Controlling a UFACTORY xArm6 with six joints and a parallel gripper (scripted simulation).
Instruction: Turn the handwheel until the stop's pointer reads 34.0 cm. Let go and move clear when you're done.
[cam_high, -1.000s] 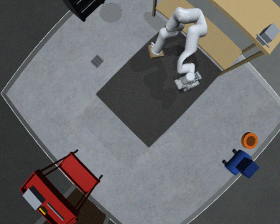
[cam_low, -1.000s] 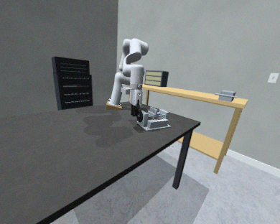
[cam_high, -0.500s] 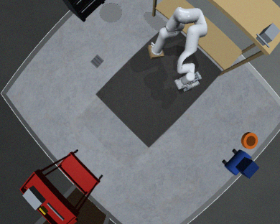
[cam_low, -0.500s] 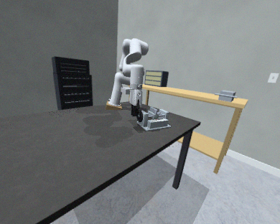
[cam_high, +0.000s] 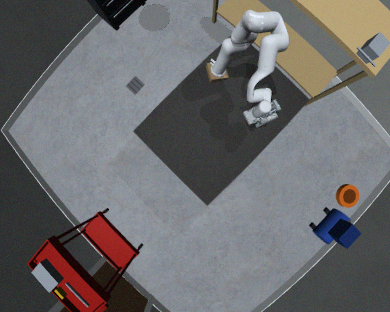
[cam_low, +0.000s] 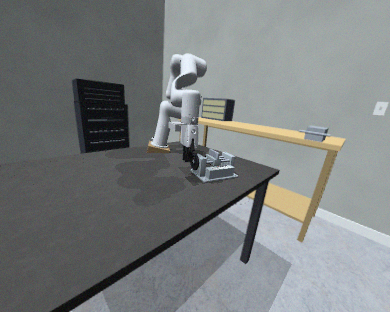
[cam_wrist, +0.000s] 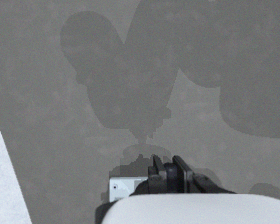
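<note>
Right now the upright knob is 10 mm to the left of my hand. Round my hand: handwheel (10 mm ahead, 20 mm to the left, 10 mm below); then sliding stop (60 mm ahead, 130 mm to the left, 10 mm below).
</note>
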